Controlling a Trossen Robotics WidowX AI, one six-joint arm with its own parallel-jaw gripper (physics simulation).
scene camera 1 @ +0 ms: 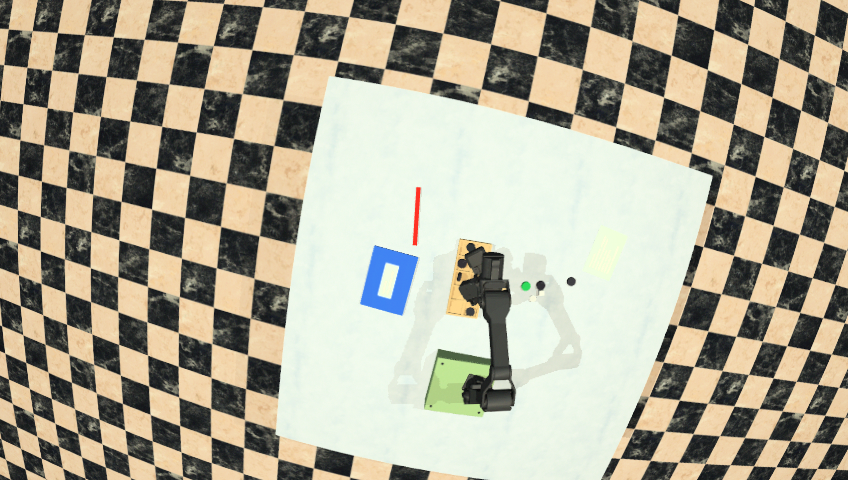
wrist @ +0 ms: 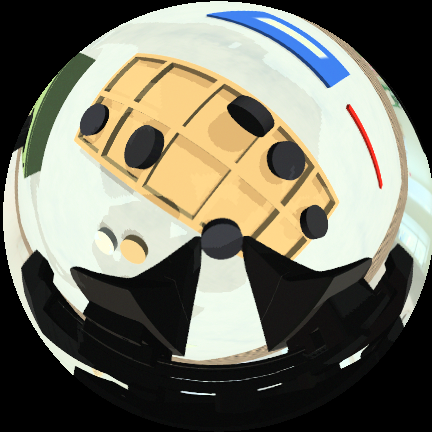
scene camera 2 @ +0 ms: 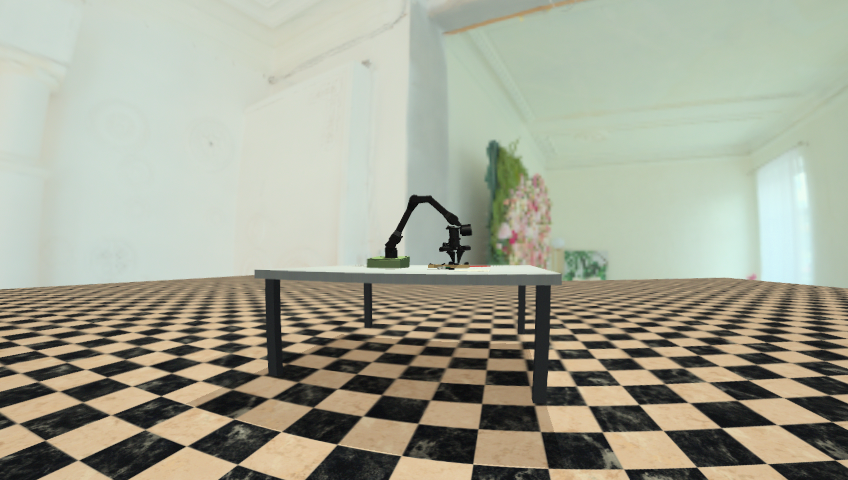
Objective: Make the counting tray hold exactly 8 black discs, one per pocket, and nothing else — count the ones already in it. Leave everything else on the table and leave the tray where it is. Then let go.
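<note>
The tan counting tray [scene camera 1: 454,303] [wrist: 192,175] has two rows of pockets. In the wrist view five black discs are in it: one [wrist: 94,119] and one [wrist: 144,147] in the near row's left pockets, one [wrist: 250,115] tipped up at the far wall, one [wrist: 286,160] and one [wrist: 314,221] towards the right end. Several pockets look empty. My gripper [scene camera 2: 455,261] [wrist: 221,241] is shut on a black disc [wrist: 221,238], held over the tray's near long edge. The arm hides part of the tray in the overhead view. Two black discs [scene camera 1: 540,285] [scene camera 1: 571,281] lie right of the tray.
A green disc [scene camera 1: 525,285], white cube [scene camera 1: 540,293] and cream disc [scene camera 1: 532,298] lie near the loose black discs. A white disc [wrist: 106,241] and tan disc [wrist: 134,249] lie beside the tray. A blue frame [scene camera 1: 368,291], red bar [scene camera 1: 417,215], pale paper [scene camera 1: 605,252] and green base [scene camera 1: 437,398] surround it.
</note>
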